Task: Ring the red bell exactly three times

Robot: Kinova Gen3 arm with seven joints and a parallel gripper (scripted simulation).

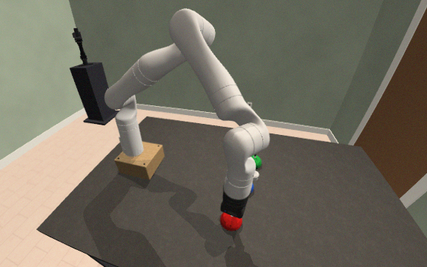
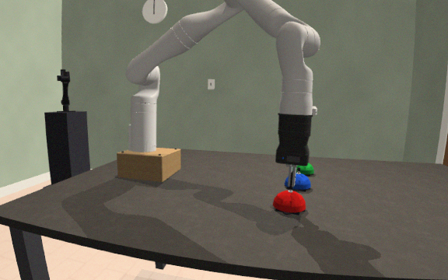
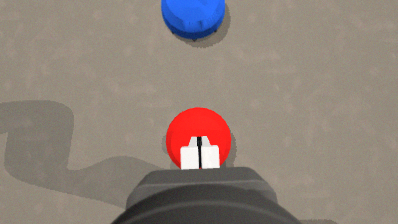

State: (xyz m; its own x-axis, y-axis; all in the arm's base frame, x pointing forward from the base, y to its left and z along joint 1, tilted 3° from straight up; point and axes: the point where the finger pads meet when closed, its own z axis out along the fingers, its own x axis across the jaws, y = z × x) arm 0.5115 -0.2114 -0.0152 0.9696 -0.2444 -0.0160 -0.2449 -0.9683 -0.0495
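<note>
My hand is 4 cm above the red bell. The rest, counted from my hand: green bell (34 cm to the left, 8 cm ahead, 4 cm below); blue bell (17 cm to the left, 4 cm below, 4 cm ahead).
</note>
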